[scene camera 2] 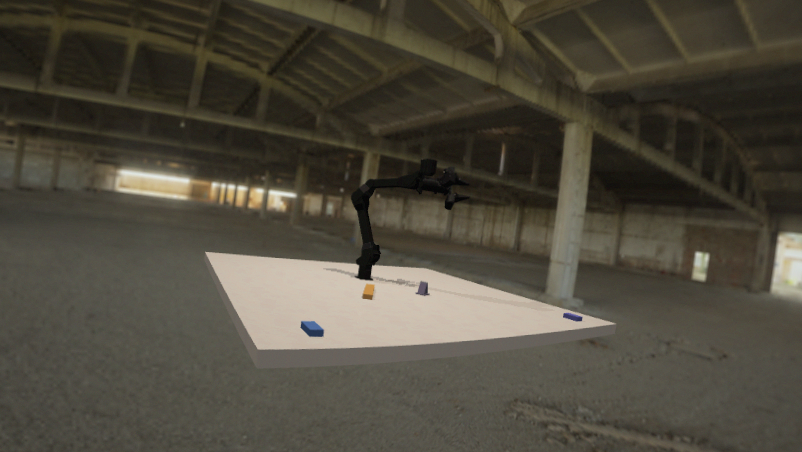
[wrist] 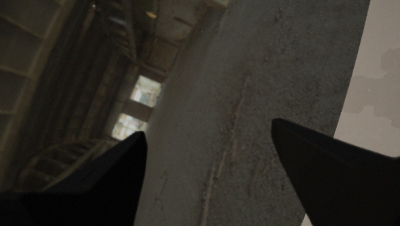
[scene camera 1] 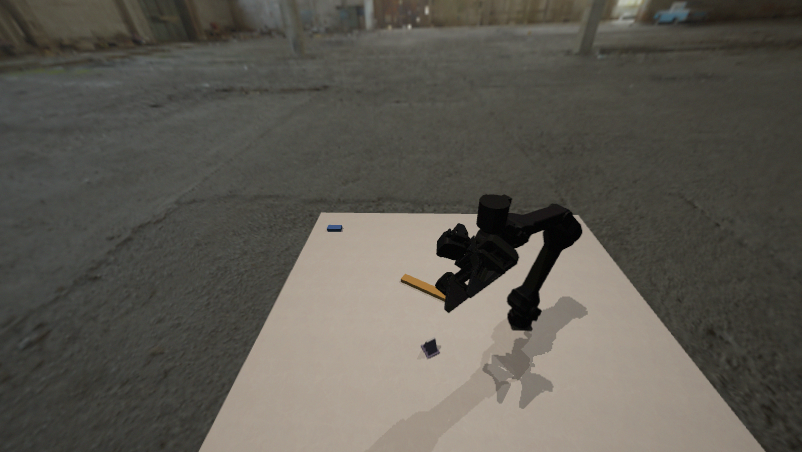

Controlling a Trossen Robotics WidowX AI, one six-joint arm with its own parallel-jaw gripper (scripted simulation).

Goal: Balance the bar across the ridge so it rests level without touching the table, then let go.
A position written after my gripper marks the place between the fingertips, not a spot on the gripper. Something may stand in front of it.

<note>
My gripper (scene camera 1: 457,303) is open and holds nothing.
My gripper shows as well in scene camera 2 (scene camera 2: 469,191) and in the wrist view (wrist: 209,133).
</note>
